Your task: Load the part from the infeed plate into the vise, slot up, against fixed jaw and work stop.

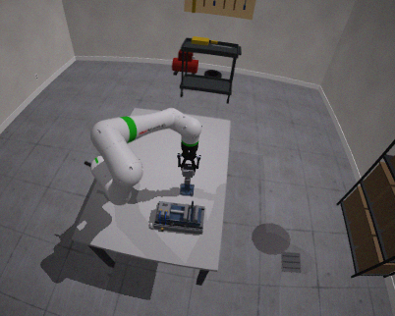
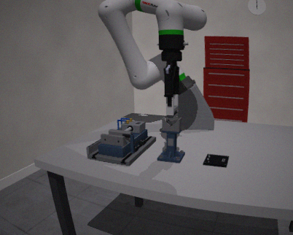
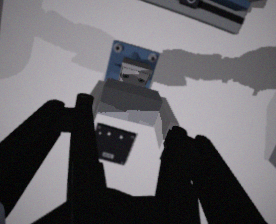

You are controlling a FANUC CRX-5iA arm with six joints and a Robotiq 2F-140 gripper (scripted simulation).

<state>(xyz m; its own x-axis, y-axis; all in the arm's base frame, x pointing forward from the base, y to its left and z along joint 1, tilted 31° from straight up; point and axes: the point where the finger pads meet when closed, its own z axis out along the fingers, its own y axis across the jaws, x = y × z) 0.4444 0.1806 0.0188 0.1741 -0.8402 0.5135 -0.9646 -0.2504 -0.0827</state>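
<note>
Now: hand 30 mm above the part and 10 mm to the right of it. From my hand the other things lie so: air cylinder rod (220 mm to the right, 130 mm below); blue work stop (150 mm below, 140 mm to the right, 70 mm ahead); black infeed plate (210 mm below, 180 mm to the left, 30 mm behind).
</note>
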